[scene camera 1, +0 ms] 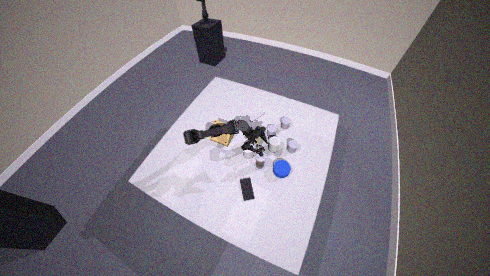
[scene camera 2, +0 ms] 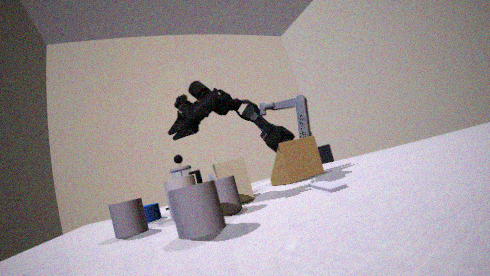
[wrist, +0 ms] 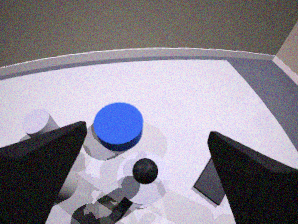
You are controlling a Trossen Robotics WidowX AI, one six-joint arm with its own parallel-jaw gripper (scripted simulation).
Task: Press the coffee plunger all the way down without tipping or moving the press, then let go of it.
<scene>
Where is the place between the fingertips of my gripper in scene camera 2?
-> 171, 137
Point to a blue disc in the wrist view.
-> At 118, 126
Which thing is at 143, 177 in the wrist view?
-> A coffee press.
</scene>
